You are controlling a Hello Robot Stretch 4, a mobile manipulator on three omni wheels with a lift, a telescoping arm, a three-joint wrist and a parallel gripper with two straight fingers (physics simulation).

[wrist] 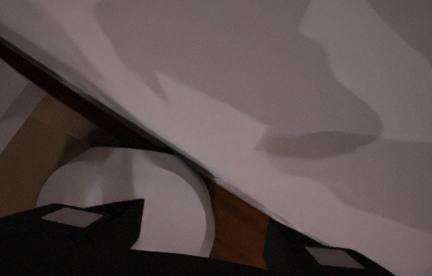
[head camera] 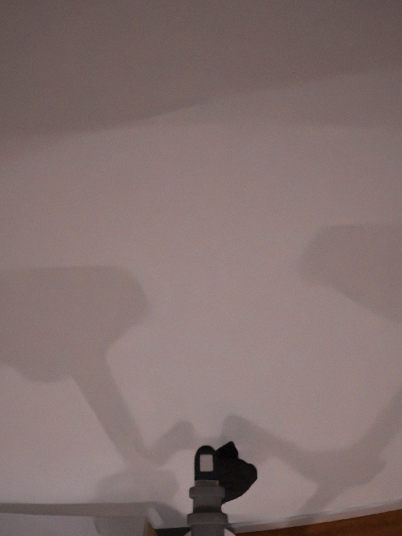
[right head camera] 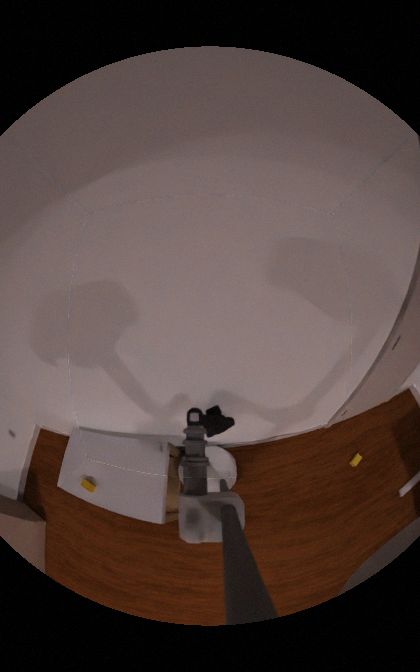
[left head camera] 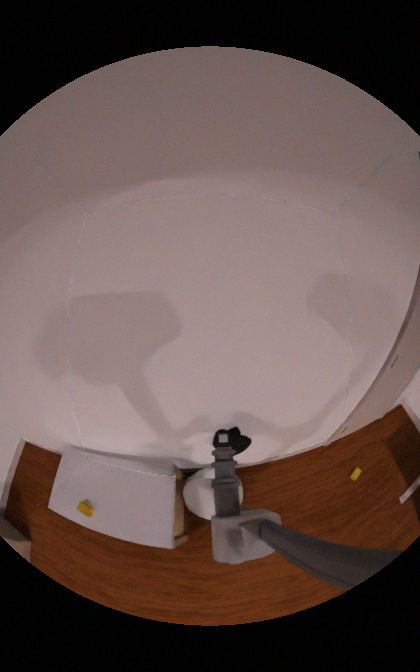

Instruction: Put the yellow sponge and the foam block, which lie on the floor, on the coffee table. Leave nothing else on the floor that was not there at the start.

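Frame: origin at the robot's base, x back, y right, z up, level; millimetres.
Where they show: gripper, fingertip midpoint: (wrist: 203,228); robot's base, origin of the base link: (right head camera: 208,469).
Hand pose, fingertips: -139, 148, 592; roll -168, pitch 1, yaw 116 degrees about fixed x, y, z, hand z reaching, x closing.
Observation:
Each offset is from my fingertips to the top centre of the thing, as dx, dy, dz. Level surfaces: height alone.
A mustard-yellow block {+432, -887, -144} (left head camera: 85,509) (right head camera: 88,485) lies on the white top of the coffee table {dz -189} (left head camera: 130,510) (right head camera: 127,492), toward its left side. A second, brighter yellow block {+306, +1071, -594} (left head camera: 355,474) (right head camera: 356,460) lies on the wooden floor at the right. I cannot tell which is the sponge and which the foam block. My gripper (head camera: 235,471) (left head camera: 238,441) (right head camera: 218,421) (wrist: 203,228) is open and empty, its fingers wide apart in the wrist view. It is raised near the wall, right of the coffee table and away from both blocks.
The wall (head camera: 225,325) stands close in front. A white round disc (left head camera: 199,495) (right head camera: 222,467) (wrist: 175,215) is below my arm, beside the table. A door (left head camera: 392,370) (right head camera: 385,360) is at the right, a white furniture foot (left head camera: 410,490) (right head camera: 410,485) beyond the floor block. A cabinet (right head camera: 22,535) is lower left.

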